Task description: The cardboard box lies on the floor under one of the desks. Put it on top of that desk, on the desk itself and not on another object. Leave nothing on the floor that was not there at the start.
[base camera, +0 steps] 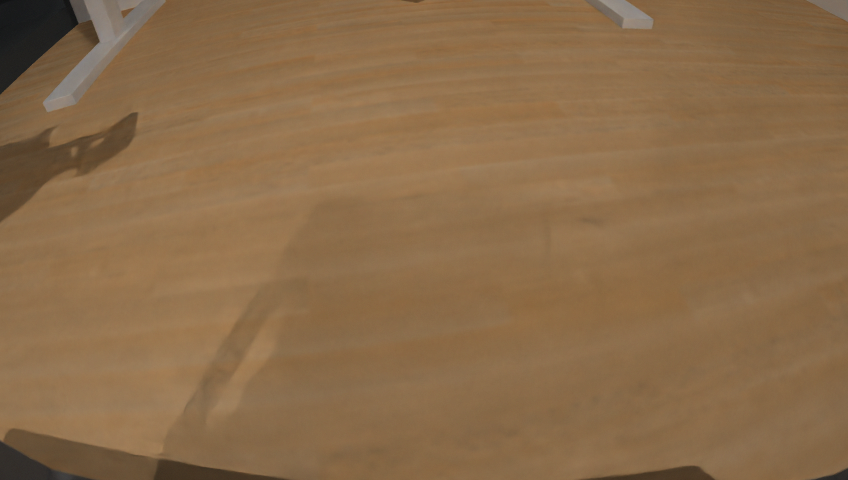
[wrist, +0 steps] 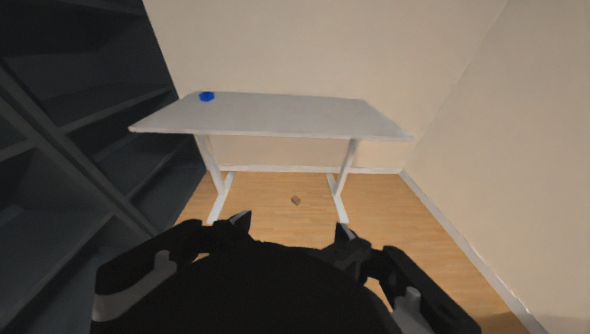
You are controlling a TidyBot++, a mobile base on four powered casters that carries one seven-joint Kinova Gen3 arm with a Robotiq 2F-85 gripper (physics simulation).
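Places are measured from the arm's base along level axes (x right, y back, z down), in metres.
Pixels of known places: gripper, between the fingertips: (wrist: 292, 226).
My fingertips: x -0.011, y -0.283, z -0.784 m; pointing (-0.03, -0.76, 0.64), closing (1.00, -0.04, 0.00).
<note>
For each thing: its top centre in the pictures, then the offset to it from my fingertips. Level surfaces: height alone.
- small brown cardboard box, centre of its top: (wrist: 296, 198) dx -0.057, dy -0.958, dz +1.130 m
- light grey desk, height of its surface: dz +0.230 m
- blue object, centre of its top: (wrist: 206, 93) dx -0.813, dy -1.037, dz +0.185 m
- wooden floor, height of its surface: dz +1.180 m
The small brown cardboard box (wrist: 296, 200) lies on the floor under the desk, between its two legs, in the wrist view. In the base camera view a sliver of the box (base camera: 411, 0) shows at the top edge. The light grey desk (wrist: 270, 116) stands against the back wall, with its white feet also in the base camera view. My gripper (wrist: 292, 226) is open, with nothing between its fingers. It is well in front of the desk and apart from the box.
A blue object (wrist: 206, 96) sits on the back left of the desk top. A dark shelf unit (wrist: 150, 212) stands to the left, close to the desk. A wall (wrist: 530, 150) runs along the right. Shadows of the arm fall on the wooden floor (base camera: 476, 148).
</note>
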